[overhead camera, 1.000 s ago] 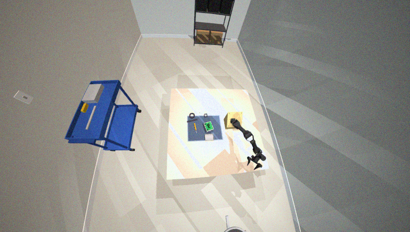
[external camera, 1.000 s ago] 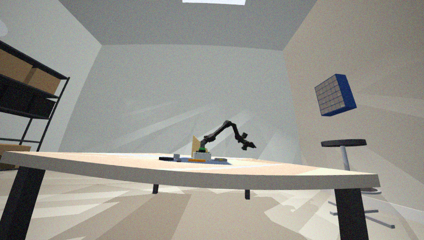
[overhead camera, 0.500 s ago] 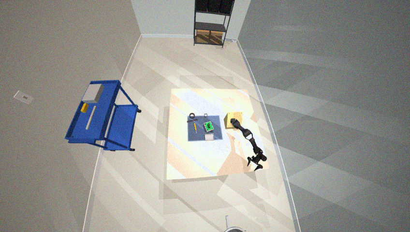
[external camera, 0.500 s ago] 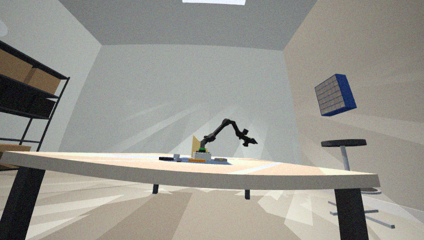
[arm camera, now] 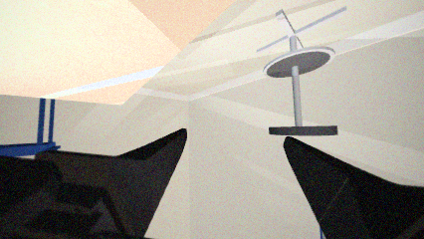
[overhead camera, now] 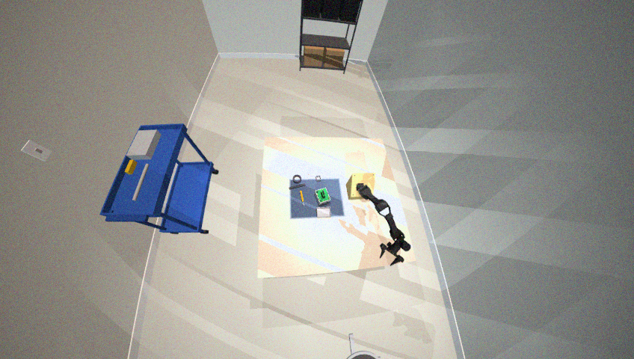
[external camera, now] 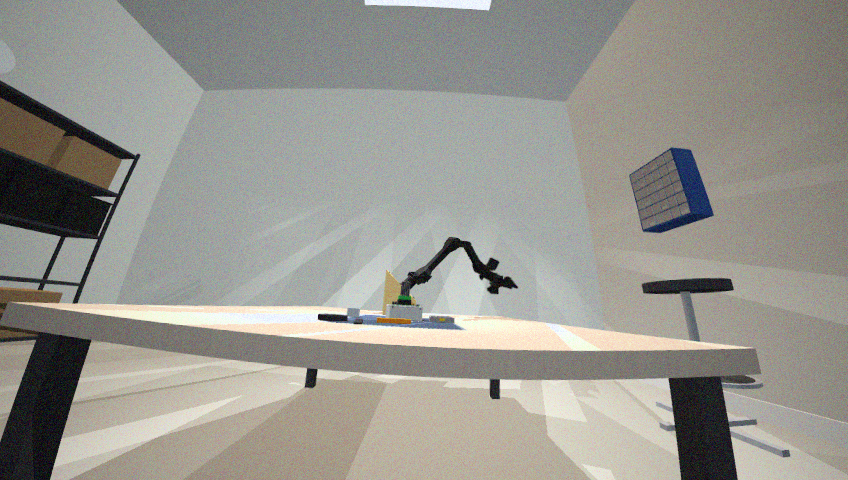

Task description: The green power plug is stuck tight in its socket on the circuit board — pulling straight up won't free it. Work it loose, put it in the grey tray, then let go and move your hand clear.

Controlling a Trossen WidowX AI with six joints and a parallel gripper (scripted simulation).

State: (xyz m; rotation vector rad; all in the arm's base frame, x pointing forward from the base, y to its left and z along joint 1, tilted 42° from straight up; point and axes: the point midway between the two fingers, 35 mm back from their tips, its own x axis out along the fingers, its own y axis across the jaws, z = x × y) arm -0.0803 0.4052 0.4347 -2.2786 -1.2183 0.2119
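Now: gripper tip 380 mm short of the green power plug, 590 mm to the left of it and 90 mm above it. From my gripper tip the other things lie so: blue mat 420 mm ahead, 590 mm to the right, 170 mm below; dark bar 590 mm ahead, 700 mm to the right, 170 mm below.
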